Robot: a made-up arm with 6 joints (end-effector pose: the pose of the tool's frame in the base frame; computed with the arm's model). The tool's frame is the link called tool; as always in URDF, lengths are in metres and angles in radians. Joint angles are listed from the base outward.
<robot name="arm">
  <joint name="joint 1" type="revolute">
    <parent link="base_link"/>
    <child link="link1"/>
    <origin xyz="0 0 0.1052" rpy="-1.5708 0 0"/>
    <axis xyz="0 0 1"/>
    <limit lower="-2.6" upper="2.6"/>
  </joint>
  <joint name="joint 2" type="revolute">
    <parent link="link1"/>
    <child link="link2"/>
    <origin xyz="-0.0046 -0.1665 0.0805" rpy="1.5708 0 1.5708"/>
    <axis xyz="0 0 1"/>
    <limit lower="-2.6" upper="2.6"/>
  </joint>
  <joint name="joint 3" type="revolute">
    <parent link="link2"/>
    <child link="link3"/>
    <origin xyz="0.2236 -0.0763 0.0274" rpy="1.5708 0 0"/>
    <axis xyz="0 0 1"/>
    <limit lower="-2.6" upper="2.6"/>
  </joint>
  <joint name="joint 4" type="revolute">
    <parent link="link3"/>
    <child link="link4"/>
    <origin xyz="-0.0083 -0.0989 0.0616" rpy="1.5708 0 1.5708"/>
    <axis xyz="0 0 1"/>
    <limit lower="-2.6" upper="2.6"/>
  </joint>
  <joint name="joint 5" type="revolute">
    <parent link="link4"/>
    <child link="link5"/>
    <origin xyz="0.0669 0.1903 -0.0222" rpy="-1.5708 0 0"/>
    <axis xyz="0 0 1"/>
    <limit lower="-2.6" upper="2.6"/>
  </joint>
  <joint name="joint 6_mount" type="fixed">
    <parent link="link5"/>
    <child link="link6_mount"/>
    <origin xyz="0.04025 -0.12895 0.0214" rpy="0 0 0"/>
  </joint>
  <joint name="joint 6" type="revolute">
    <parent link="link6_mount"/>
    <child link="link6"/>
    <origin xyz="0.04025 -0.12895 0.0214" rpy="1.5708 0 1.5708"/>
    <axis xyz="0 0 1"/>
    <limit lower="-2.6" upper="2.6"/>
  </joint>
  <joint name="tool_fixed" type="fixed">
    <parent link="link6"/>
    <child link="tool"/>
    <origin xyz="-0.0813 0.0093 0.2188" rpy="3.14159 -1.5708 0"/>
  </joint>
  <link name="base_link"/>
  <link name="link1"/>
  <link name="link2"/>
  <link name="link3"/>
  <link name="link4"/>
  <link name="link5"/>
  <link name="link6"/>
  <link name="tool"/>
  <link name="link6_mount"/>
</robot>
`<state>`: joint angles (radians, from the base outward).
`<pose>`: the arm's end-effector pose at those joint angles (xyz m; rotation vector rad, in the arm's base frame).
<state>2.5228 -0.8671 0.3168 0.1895 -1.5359 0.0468</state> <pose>0.2293 -0.5974 0.2504 1.0092 -2.4529 -0.4186</pose>
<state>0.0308 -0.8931 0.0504 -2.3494 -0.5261 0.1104</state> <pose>-0.0085 -0.3316 -0.2350 -1.0246 1.3935 2.0200</pose>
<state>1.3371 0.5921 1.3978 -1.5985 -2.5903 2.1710</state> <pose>-0.1970 -0.2013 0.0841 0.1122 1.2262 -1.5541</pose>
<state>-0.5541 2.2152 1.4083 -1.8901 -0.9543 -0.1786</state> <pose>0.2905 0.2433 0.4923 0.1956 -1.2359 0.0328</pose>
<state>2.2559 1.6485 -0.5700 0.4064 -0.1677 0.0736</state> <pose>-0.1445 0.6852 0.3450 -1.1512 -2.1858 1.6564</pose>
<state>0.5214 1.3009 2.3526 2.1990 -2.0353 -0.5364</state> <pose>0.3515 0.3986 0.3722 2.3764 -1.0941 0.0913</pose>
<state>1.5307 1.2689 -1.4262 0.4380 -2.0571 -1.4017</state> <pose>-0.0419 -0.2585 0.2644 -1.6891 -0.4910 -1.4739</pose>
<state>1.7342 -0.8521 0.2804 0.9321 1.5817 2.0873</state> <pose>0.5813 -0.1643 0.1311 1.2702 0.3878 0.8249</pose>
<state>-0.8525 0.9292 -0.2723 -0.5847 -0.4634 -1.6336</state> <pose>0.4369 0.3995 -0.0253 -1.0643 -1.1300 0.5315</pose>
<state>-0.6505 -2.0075 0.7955 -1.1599 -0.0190 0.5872</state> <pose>0.2075 -0.2190 0.4902 -1.8349 0.5579 0.4824</pose>
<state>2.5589 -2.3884 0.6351 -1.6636 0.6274 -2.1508</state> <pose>-0.0923 -0.2189 0.0186 1.7651 -1.1934 1.7434</pose>
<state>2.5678 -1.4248 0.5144 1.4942 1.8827 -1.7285</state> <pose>0.7074 -0.0513 -0.0469 -1.6649 -1.4394 0.1903</pose>
